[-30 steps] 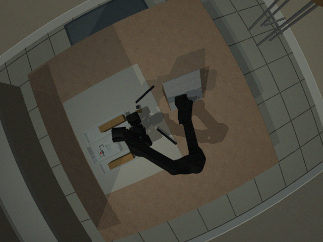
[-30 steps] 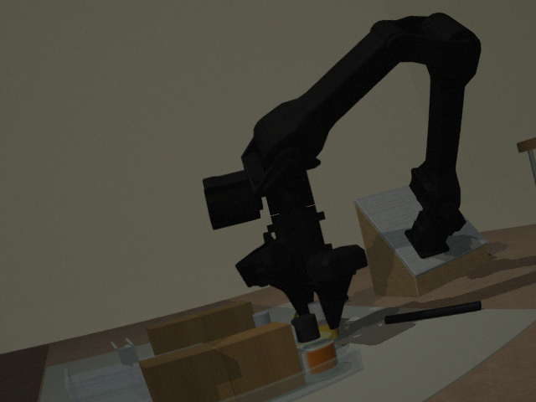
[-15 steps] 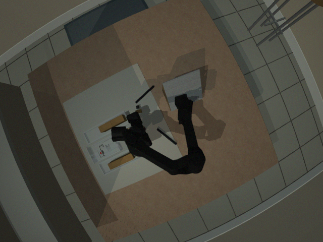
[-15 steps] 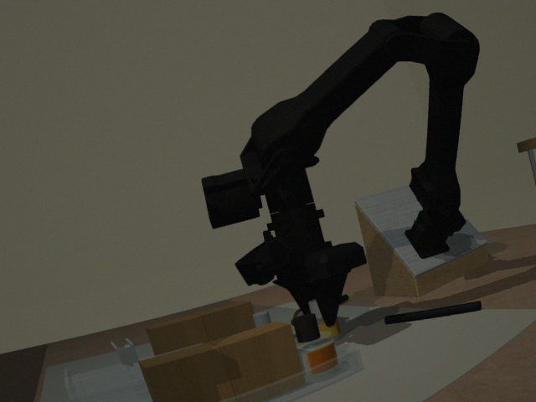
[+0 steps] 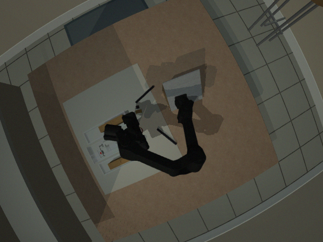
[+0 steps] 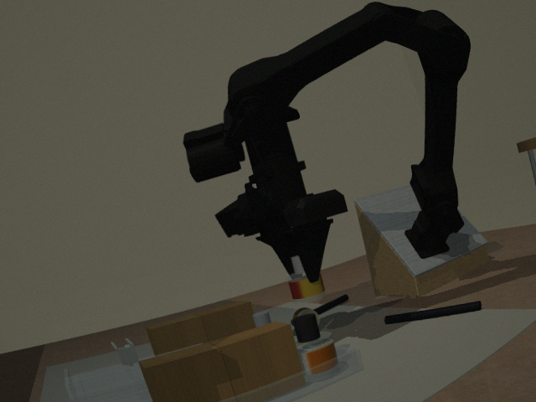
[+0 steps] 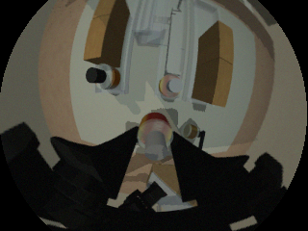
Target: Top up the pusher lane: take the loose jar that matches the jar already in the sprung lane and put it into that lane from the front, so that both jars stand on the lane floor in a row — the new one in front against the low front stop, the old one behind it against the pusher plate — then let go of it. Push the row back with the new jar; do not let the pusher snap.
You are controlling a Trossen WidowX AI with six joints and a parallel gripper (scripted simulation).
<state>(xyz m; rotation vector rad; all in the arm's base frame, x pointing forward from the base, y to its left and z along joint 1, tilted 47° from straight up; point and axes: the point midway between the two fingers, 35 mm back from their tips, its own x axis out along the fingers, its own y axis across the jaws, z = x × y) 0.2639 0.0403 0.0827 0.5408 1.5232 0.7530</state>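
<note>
The dark-lidded jar lies 110 mm to the left of my gripper tip, 50 mm below it and 50 mm ahead of it. Round my gripper tip: sprung lane 210 mm ahead, 70 mm below, 30 mm to the left.
</note>
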